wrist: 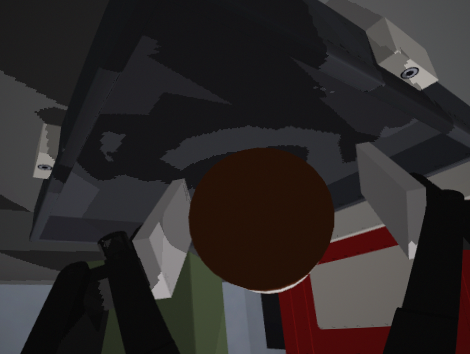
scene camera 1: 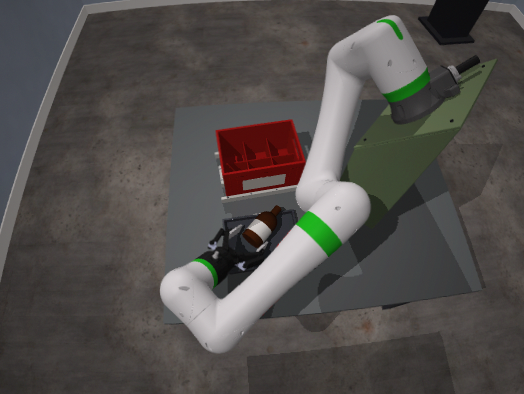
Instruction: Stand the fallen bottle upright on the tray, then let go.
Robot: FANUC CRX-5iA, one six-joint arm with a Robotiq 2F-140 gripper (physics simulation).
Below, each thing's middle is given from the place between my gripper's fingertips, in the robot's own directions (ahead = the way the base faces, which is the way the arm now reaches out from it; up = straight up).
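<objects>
My hand is 4 cm past the brown bottle [scene camera 1: 259, 230], and my hand is also 2 cm below the bottle and 2 cm to the left of it.
</objects>
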